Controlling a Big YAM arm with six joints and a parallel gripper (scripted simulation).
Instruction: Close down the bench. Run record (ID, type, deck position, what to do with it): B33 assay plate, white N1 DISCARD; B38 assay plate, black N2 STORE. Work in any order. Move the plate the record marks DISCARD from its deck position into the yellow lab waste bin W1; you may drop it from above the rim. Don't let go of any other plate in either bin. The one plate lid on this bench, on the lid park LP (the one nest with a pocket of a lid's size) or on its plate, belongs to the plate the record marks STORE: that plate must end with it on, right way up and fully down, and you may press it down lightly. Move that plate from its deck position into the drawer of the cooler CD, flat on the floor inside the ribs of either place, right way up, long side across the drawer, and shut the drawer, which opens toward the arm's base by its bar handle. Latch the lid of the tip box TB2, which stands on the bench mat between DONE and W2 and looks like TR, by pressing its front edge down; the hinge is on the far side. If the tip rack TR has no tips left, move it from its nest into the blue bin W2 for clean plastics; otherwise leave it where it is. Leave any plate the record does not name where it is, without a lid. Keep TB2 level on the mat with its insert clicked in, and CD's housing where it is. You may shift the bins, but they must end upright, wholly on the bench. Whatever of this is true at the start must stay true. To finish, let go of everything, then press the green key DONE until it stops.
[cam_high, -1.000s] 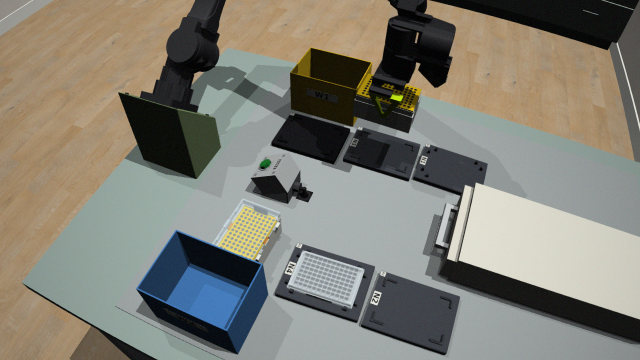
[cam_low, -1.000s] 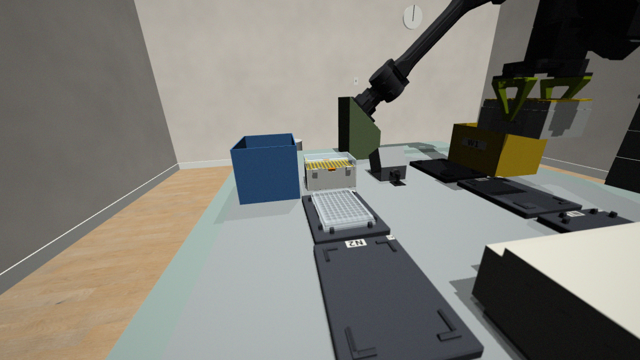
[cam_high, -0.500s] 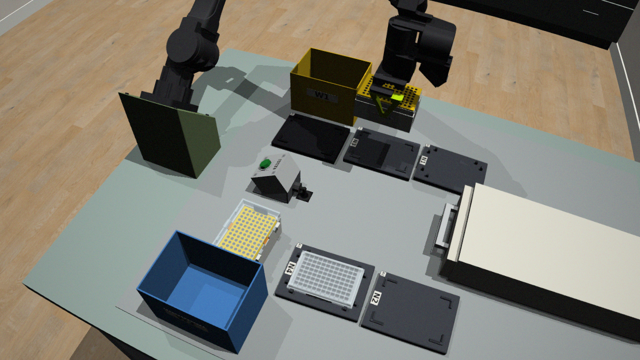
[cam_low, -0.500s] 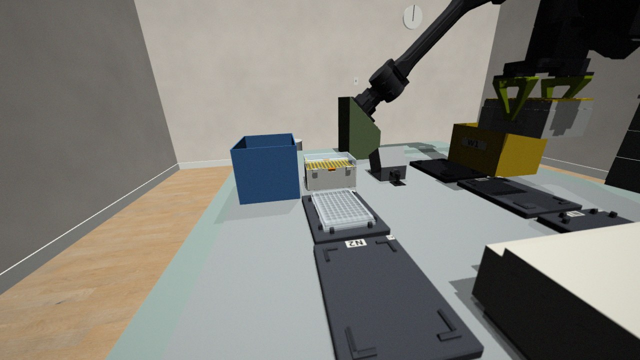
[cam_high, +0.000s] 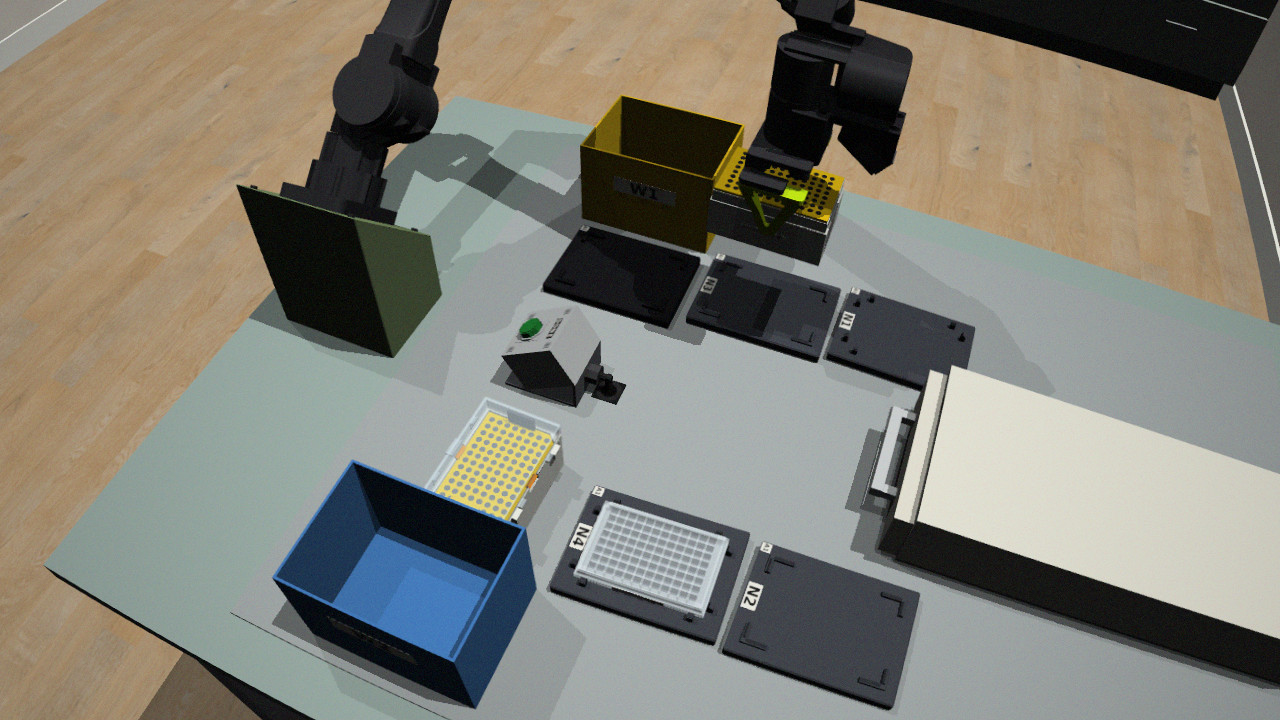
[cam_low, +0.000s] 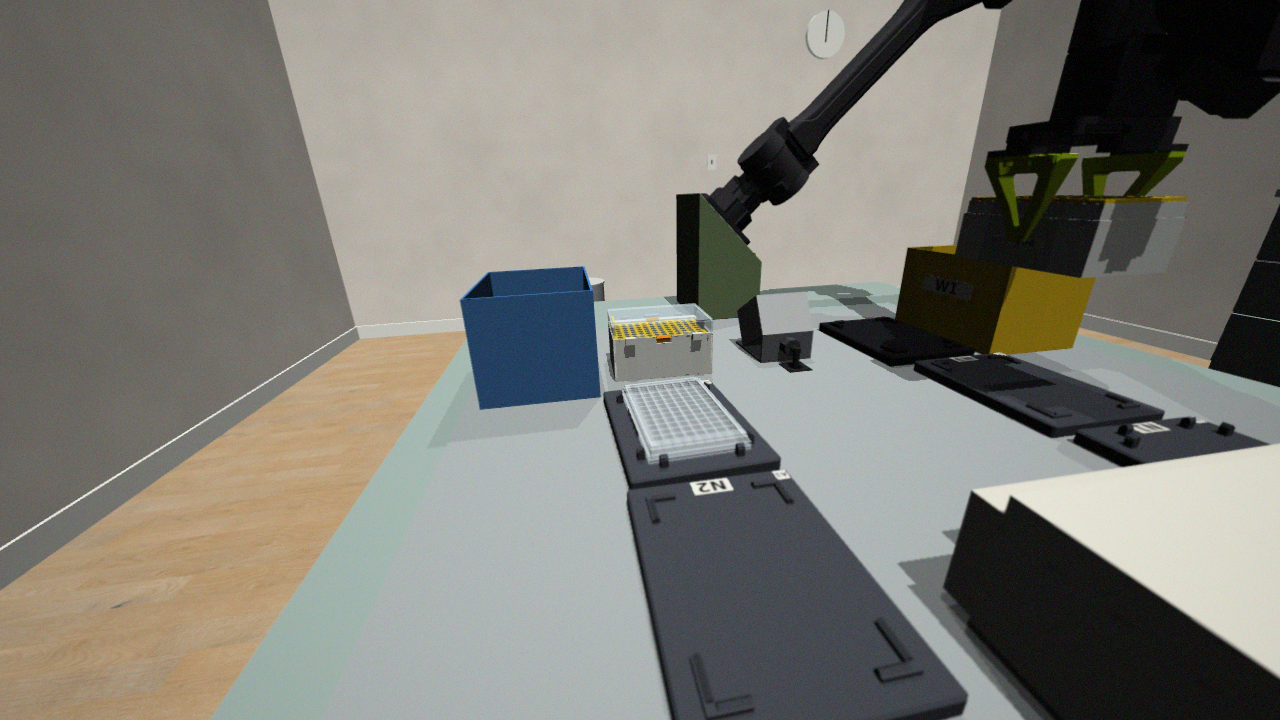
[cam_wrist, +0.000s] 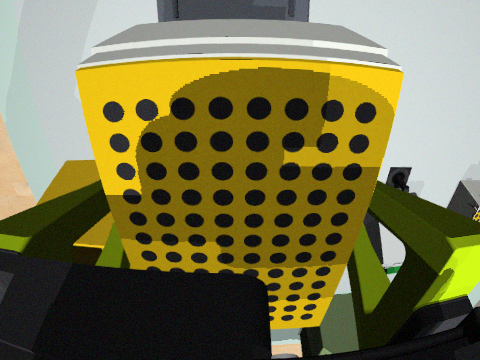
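Now: the tip rack TR 10 mm to the right of my hand, 10 mm behind it and 10 mm above it. Round my hand: black lid park (170 mm behind, 160 mm below, 20 mm to the right); then nest N3 (160 mm below, 10 mm ahead); then nest N1 (180 mm ahead, 160 mm below, 10 mm to the left).
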